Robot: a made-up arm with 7 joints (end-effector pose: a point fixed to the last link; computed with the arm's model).
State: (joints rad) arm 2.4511 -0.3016 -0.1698 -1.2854 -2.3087 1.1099 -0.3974
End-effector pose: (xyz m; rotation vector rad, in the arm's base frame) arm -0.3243 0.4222 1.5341 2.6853 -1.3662 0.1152
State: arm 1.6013 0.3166 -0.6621 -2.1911 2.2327 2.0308 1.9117
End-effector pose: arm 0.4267 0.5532 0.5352 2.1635 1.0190 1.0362
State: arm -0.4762 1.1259 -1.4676 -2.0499 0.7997 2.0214 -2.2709
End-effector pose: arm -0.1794 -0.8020 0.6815 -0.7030 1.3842 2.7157
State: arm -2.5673 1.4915 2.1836 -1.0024 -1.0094 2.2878 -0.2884
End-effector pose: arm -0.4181 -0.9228 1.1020 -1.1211 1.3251 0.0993
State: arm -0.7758 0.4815 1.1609 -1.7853 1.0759 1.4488 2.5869
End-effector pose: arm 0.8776 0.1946 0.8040 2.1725 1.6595 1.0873
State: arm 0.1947 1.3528 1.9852 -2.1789 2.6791 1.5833 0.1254
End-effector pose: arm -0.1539 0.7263 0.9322 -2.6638 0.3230 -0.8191
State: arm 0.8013 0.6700 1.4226 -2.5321 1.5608 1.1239 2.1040
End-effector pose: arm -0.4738 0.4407 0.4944 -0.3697 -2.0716 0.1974
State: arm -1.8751 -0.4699 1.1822 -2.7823 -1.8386 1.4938 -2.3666
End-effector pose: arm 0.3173 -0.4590 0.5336 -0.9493 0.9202 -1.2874
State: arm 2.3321 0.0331 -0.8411 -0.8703 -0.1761 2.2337 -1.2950
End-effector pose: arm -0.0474 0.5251 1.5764 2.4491 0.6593 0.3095
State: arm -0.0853 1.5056 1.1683 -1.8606 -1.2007 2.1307 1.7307
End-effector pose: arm 0.3718 0.7355 0.3597 -0.5862 1.5179 2.5993
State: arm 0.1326 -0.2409 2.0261 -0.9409 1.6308 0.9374 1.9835
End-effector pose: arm -0.5308 0.4799 1.4461 0.4450 -1.0210 -1.3121
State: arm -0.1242 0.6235 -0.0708 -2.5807 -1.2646 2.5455 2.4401
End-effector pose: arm 0.3970 -0.0587 0.2056 -0.1229 2.1392 0.9186
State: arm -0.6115 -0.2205 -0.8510 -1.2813 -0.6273 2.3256 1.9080
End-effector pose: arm -0.0301 -0.6309 1.4541 -0.0404 0.6842 -0.8282
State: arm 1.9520 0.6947 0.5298 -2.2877 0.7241 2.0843 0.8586
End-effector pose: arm -0.5710 0.3412 0.2438 0.6008 -1.3081 -1.1824
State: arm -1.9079 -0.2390 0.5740 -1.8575 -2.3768 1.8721 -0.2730
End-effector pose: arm 0.2114 -0.7885 1.0730 -0.7691 -1.7267 -0.4854
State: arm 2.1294 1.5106 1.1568 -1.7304 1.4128 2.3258 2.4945
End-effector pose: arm -0.8808 -0.0619 0.2941 0.0907 -3.1144 0.4011
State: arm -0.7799 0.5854 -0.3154 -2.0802 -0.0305 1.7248 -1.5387
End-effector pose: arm 0.3585 -0.6849 0.3522 0.7723 -0.1896 -2.9594
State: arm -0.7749 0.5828 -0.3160 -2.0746 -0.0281 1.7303 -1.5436
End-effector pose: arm 0.3640 -0.6864 0.3570 0.7873 -0.1997 -2.9459
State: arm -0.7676 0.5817 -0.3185 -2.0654 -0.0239 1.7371 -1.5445
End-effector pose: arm 0.3708 -0.6891 0.3627 0.8005 -0.2189 -2.9329
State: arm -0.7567 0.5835 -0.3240 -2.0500 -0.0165 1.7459 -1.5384
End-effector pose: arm 0.3795 -0.6937 0.3697 0.8107 -0.2533 -2.9211
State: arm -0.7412 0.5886 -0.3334 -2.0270 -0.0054 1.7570 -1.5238
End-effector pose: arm 0.3908 -0.7005 0.3787 0.8174 -0.3063 -2.9102
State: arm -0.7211 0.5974 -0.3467 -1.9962 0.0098 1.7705 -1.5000
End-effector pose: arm 0.4049 -0.7093 0.3897 0.8210 -0.3783 -2.8999
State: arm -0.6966 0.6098 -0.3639 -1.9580 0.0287 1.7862 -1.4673
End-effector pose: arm 0.4216 -0.7194 0.4028 0.8217 -0.4684 -2.8889
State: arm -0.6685 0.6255 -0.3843 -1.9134 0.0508 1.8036 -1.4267
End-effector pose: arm 0.4409 -0.7303 0.4180 0.8209 -0.5734 -2.8760
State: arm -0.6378 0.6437 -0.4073 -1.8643 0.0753 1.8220 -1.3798
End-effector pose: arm 0.4623 -0.7409 0.4350 0.8194 -0.6893 -2.8605
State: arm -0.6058 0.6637 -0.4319 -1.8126 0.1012 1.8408 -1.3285
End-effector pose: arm 0.4849 -0.7504 0.4533 0.8184 -0.8111 -2.8417
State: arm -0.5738 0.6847 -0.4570 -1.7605 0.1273 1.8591 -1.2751
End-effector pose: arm 0.5081 -0.7583 0.4721 0.8184 -0.9330 -2.8200
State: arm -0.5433 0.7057 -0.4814 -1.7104 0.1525 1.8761 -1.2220
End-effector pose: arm 0.5308 -0.7640 0.4904 0.8195 -1.0494 -2.7965
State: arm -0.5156 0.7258 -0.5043 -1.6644 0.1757 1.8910 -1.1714
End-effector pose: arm 0.5518 -0.7678 0.5073 0.8210 -1.1560 -2.7733
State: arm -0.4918 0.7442 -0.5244 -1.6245 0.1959 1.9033 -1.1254
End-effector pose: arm 0.5701 -0.7698 0.5217 0.8219 -1.2483 -2.7522
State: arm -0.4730 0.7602 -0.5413 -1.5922 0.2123 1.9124 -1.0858
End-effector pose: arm 0.5844 -0.7709 0.5328 -0.8170 1.3186 2.7244
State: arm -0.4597 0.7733 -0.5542 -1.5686 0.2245 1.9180 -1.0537
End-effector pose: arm 0.5943 -0.7716 0.5400 -0.8043 1.3629 2.6893
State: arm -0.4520 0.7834 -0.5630 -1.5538 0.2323 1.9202 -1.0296
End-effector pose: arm 0.5995 -0.7725 0.5431 -0.7885 1.3903 2.6655
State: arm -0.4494 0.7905 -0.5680 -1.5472 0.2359 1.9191 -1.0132
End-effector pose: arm 0.6003 -0.7738 0.5424 -0.7694 1.4028 2.6529
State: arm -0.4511 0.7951 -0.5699 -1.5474 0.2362 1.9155 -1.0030
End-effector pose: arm 0.5973 -0.7756 0.5386 -0.7474 1.4036 2.6491
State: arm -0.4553 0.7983 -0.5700 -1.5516 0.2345 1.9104 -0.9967
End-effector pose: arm 0.5919 -0.7777 0.5330 -0.7238 1.3974 2.6508
